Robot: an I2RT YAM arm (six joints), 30 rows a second.
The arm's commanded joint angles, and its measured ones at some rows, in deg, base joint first. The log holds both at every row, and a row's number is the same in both.
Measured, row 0:
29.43 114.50 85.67 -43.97 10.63 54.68
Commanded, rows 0 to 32:
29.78 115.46 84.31 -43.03 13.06 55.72
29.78 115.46 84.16 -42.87 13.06 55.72
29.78 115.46 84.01 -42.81 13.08 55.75
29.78 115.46 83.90 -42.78 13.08 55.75
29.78 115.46 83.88 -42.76 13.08 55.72
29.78 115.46 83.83 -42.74 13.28 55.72
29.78 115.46 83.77 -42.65 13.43 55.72
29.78 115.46 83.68 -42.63 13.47 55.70
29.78 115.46 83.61 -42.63 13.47 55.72
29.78 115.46 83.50 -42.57 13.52 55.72
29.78 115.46 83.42 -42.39 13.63 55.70
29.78 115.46 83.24 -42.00 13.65 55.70
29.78 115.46 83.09 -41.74 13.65 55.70
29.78 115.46 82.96 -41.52 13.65 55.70
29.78 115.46 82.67 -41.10 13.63 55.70
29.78 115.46 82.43 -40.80 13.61 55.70
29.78 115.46 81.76 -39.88 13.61 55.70
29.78 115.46 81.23 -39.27 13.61 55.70
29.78 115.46 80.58 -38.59 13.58 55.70
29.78 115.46 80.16 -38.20 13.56 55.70
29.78 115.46 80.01 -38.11 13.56 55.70
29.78 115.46 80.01 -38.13 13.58 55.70
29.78 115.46 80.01 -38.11 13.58 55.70
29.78 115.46 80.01 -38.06 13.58 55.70
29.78 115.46 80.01 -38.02 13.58 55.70
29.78 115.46 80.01 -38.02 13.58 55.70
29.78 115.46 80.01 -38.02 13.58 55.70
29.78 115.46 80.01 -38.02 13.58 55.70
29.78 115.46 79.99 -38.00 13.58 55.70
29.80 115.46 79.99 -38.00 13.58 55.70
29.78 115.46 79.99 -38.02 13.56 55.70
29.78 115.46 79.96 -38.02 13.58 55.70
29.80 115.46 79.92 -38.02 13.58 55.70
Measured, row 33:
29.43 114.72 80.42 -37.91 12.47 55.31
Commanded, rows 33 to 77:
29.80 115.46 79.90 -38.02 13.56 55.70
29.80 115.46 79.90 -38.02 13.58 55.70
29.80 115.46 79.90 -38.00 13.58 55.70
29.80 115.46 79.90 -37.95 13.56 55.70
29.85 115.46 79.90 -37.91 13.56 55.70
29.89 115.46 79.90 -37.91 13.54 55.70
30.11 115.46 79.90 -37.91 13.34 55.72
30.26 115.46 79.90 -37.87 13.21 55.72
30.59 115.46 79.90 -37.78 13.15 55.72
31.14 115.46 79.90 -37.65 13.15 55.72
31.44 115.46 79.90 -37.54 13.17 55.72
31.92 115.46 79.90 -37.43 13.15 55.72
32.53 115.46 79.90 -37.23 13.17 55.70
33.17 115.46 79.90 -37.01 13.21 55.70
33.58 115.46 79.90 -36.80 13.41 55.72
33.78 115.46 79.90 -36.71 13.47 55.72
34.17 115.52 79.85 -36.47 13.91 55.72
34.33 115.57 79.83 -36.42 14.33 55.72
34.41 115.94 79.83 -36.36 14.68 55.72
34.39 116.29 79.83 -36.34 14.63 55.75
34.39 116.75 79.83 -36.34 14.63 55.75
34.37 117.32 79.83 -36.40 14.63 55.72
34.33 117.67 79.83 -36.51 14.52 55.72
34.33 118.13 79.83 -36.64 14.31 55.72
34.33 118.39 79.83 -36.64 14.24 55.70
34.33 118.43 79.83 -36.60 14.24 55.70
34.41 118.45 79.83 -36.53 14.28 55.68
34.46 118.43 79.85 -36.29 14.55 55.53
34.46 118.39 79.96 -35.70 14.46 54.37
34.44 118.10 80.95 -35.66 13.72 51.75
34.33 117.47 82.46 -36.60 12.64 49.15
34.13 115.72 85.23 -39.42 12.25 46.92
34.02 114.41 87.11 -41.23 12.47 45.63
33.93 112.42 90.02 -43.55 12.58 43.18
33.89 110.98 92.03 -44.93 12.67 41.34
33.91 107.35 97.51 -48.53 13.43 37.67
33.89 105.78 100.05 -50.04 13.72 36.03
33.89 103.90 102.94 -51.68 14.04 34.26
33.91 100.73 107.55 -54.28 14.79 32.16
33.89 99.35 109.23 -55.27 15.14 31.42
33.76 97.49 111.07 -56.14 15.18 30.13
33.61 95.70 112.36 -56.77 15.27 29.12
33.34 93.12 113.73 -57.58 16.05 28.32
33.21 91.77 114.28 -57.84 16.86 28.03
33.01 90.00 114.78 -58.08 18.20 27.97
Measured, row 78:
33.76 93.19 113.30 -56.99 14.28 32.05
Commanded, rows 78 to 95:
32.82 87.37 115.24 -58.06 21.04 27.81
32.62 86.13 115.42 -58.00 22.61 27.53
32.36 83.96 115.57 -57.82 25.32 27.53
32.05 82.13 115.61 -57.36 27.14 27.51
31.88 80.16 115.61 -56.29 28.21 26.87
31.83 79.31 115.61 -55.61 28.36 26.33
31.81 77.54 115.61 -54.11 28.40 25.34
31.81 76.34 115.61 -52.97 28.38 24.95
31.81 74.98 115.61 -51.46 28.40 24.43
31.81 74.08 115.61 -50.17 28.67 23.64
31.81 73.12 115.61 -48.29 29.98 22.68
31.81 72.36 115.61 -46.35 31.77 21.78
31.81 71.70 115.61 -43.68 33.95 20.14
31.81 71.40 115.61 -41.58 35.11 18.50
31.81 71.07 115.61 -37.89 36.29 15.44
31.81 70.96 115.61 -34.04 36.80 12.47
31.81 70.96 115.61 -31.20 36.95 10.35
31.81 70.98 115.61 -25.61 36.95 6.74
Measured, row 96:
32.03 70.59 115.37 -32.23 33.45 17.32
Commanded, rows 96 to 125:
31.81 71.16 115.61 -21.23 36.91 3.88
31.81 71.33 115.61 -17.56 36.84 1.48
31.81 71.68 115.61 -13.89 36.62 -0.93
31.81 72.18 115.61 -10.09 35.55 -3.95
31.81 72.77 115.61 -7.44 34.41 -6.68
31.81 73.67 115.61 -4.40 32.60 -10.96
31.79 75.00 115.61 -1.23 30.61 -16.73
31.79 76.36 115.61 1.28 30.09 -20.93
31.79 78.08 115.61 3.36 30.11 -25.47
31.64 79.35 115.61 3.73 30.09 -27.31
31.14 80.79 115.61 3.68 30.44 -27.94
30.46 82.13 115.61 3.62 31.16 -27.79
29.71 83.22 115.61 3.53 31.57 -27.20
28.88 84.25 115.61 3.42 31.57 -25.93
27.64 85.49 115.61 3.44 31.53 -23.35
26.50 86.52 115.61 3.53 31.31 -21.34
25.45 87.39 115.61 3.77 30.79 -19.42
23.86 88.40 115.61 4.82 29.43 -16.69
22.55 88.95 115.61 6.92 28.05 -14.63
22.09 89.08 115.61 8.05 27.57 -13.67
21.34 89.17 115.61 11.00 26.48 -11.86
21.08 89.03 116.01 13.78 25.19 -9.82
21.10 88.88 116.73 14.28 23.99 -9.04
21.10 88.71 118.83 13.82 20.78 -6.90
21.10 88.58 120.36 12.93 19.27 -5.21
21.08 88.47 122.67 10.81 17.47 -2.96
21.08 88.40 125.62 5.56 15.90 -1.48
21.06 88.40 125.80 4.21 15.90 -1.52
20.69 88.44 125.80 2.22 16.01 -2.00
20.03 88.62 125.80 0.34 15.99 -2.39
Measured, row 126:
21.04 89.30 124.46 3.14 18.83 -4.45
